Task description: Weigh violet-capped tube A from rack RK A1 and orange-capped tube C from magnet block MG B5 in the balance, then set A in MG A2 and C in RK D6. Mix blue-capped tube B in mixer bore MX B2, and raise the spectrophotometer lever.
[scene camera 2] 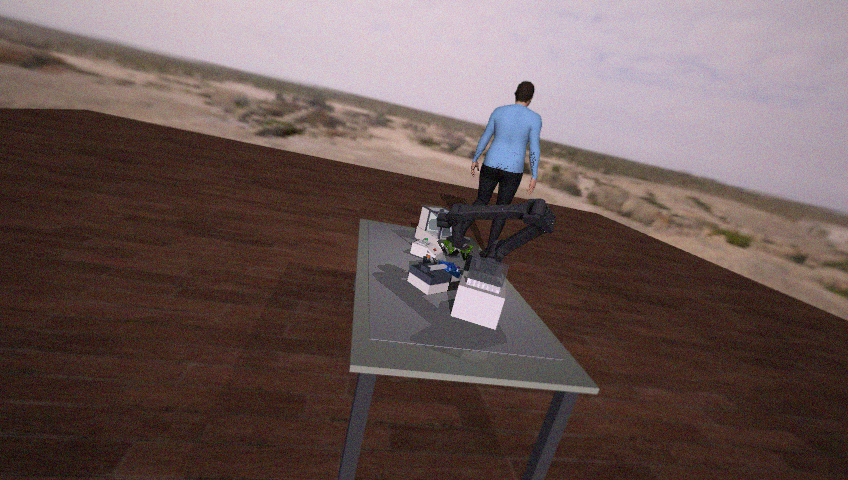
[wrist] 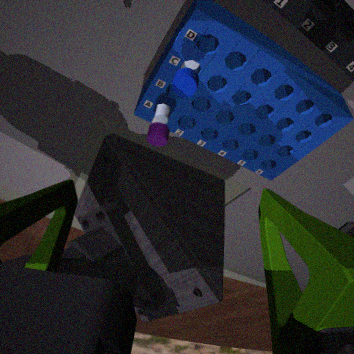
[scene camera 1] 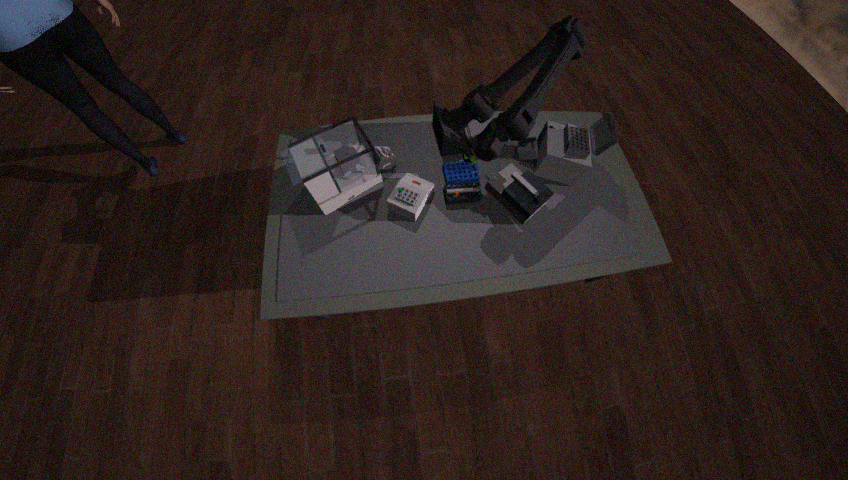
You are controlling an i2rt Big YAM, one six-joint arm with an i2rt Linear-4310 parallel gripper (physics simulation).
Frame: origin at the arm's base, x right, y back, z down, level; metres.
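Seen in the pictures: gripper, fingertip midpoint: point(scene camera 2: 457, 256) point(wrist: 165, 194) point(scene camera 1: 474, 153); arm's base, origin of the base link: point(wrist: 123, 254) point(scene camera 1: 452, 124).
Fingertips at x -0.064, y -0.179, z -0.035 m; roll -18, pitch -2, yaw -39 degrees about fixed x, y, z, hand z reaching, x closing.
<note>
Offsets run from my fingertips to a thing's middle. "spot": to the spot under its first point.
My gripper point(scene camera 1: 470, 158) point(scene camera 2: 456, 248) point(wrist: 165, 194) is open and empty, its green fingers wide apart beside the blue rack {dz +0.087, dx +0.037, dy -0.023 m} point(scene camera 1: 461, 171) point(wrist: 295, 145). Violet-capped tube A {dz +0.071, dx -0.005, dy +0.013 m} point(wrist: 158, 131) stands in the rack's A1 corner, in line with the gap but beyond the fingertips in the wrist view. Blue-capped tube B {dz +0.071, dx -0.012, dy -0.025 m} point(wrist: 185, 81) stands in the same rack, by the look in C1. Orange-capped tube C {dz +0.069, dx +0.065, dy -0.137 m} point(scene camera 1: 456, 193) is at the dark magnet block {dz +0.079, dx +0.038, dy -0.119 m} point(scene camera 1: 462, 198) next to the rack; its slot cannot be read. The glass-walled balance {spot: dz -0.017, dx +0.514, dy -0.181 m} point(scene camera 1: 321, 193) point(scene camera 2: 424, 230) stands at the far left in scene camera 1.
A dark-topped box {dz +0.051, dx -0.171, dy -0.110 m} point(scene camera 1: 526, 205) point(scene camera 2: 426, 284) carries a light lever {dz +0.011, dx -0.176, dy -0.116 m} point(scene camera 1: 524, 183). A white keypad box {dz +0.068, dx +0.223, dy -0.135 m} point(scene camera 1: 410, 202) stands between balance and rack. A white box with a holed block {dz +0.017, dx -0.331, dy +0.068 m} point(scene camera 1: 555, 142) point(scene camera 2: 477, 306) is at the right, its lid open. A person point(scene camera 2: 511, 136) stands beyond the table.
</note>
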